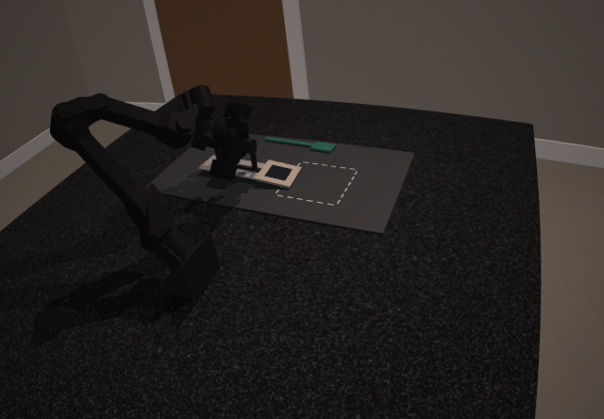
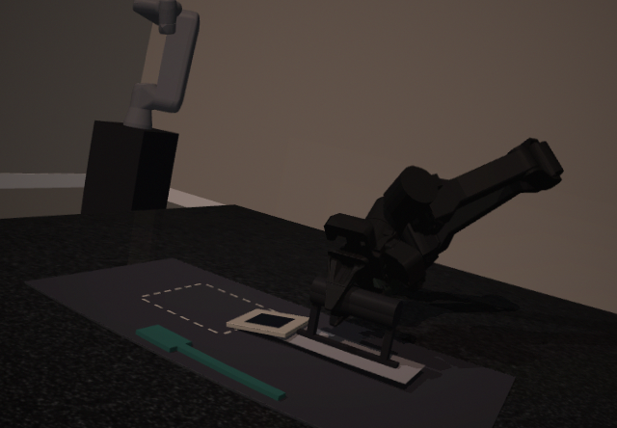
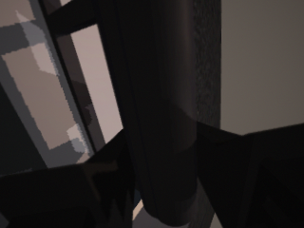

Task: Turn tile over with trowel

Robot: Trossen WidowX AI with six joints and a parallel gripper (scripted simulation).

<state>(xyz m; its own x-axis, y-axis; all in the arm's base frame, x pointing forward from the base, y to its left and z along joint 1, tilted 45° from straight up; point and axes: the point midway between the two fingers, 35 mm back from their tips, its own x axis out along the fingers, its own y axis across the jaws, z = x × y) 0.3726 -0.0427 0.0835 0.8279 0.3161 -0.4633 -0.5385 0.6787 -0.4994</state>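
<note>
Right now my gripper tip is 4 cm past the cream tile, 9 cm to the left of it and 5 cm above it. From my gripper tip the other things lie so: mat: 1 cm behind, 8 cm to the right, 8 cm below; green trowel: 12 cm ahead, 12 cm to the right, 5 cm below.
</note>
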